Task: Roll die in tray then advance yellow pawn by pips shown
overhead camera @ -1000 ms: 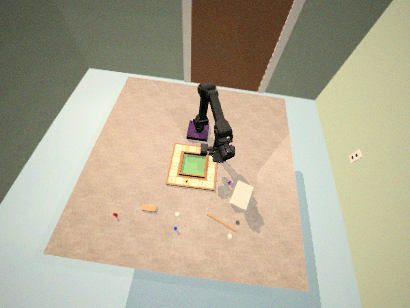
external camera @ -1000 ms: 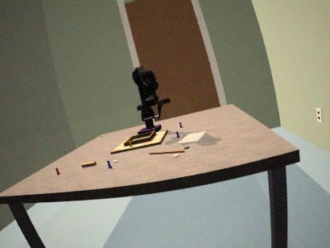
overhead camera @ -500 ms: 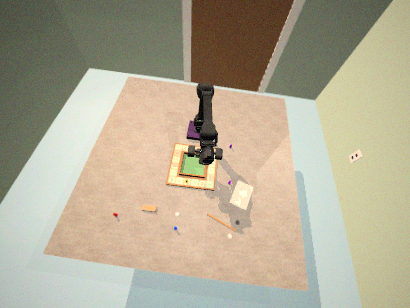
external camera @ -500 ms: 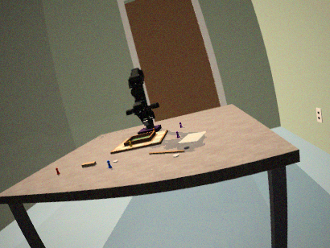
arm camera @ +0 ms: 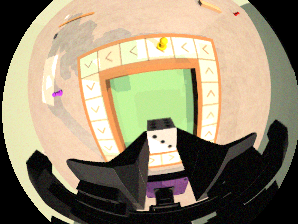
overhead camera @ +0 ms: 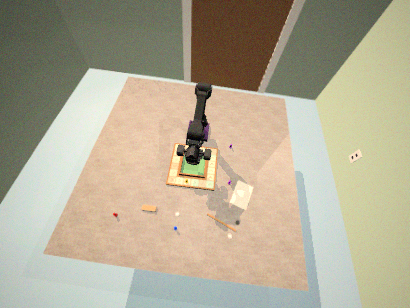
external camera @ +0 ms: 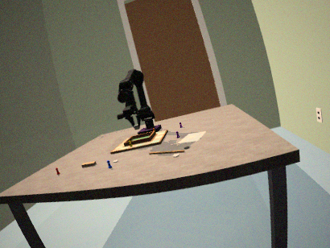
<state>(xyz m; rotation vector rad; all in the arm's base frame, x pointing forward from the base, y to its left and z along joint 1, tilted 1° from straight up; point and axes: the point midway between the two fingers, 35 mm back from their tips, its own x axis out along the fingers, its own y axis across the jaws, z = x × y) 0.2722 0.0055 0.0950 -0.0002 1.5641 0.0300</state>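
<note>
Now: gripper tip 110 mm short of the yellow pawn, 20 mm to the left of it and 60 mm above it. Round my gripper tip: white sheet 130 mm ahead, 310 mm to the left, 90 mm below; green tray 80 mm below; wooden block 300 mm ahead, 190 mm to the right, 80 mm below.
</note>
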